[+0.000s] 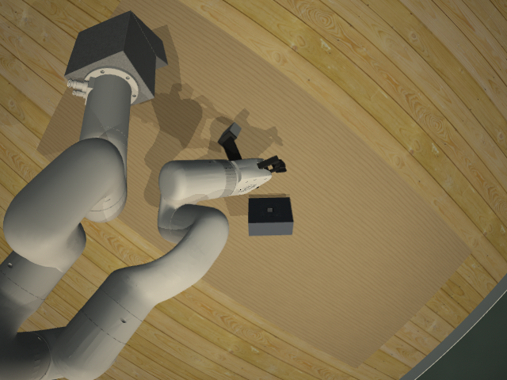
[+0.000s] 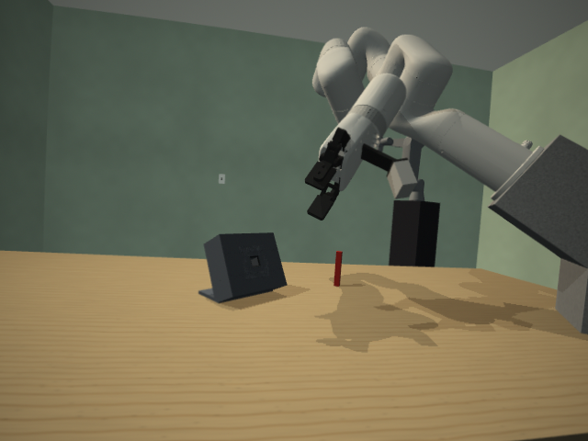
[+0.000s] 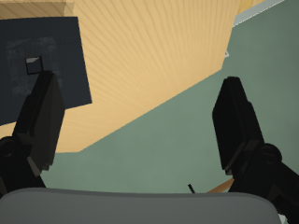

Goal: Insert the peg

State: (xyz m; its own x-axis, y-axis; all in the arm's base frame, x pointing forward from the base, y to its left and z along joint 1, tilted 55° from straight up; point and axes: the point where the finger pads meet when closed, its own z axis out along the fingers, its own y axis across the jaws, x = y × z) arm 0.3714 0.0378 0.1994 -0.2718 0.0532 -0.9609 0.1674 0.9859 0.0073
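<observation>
Right now my hand is 17 cm past the red peg, 14 cm to the left of it and 15 cm above it.
</observation>
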